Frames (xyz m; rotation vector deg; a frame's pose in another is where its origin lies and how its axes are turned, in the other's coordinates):
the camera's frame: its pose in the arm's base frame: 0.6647 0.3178 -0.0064 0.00 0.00 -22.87
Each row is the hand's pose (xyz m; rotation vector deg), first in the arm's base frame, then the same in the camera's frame.
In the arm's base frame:
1: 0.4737 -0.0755 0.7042 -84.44 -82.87 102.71
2: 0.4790 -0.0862 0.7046 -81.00 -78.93 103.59
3: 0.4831 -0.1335 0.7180 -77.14 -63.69 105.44
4: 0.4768 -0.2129 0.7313 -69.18 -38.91 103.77
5: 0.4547 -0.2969 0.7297 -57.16 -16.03 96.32
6: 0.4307 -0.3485 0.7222 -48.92 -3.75 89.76
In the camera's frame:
1: -0.0231 -0.4366 0.7106 -71.45 -105.52 115.34
2: -0.0141 -0.4444 0.7110 -68.68 -100.66 117.16
3: 0.0081 -0.4864 0.7244 -67.92 -83.81 121.14
4: 0.0331 -0.5620 0.7377 -64.66 -55.80 122.25
5: 0.0454 -0.6480 0.7361 -56.53 -28.93 116.82
6: 0.0433 -0.7049 0.7286 -50.25 -14.24 111.04

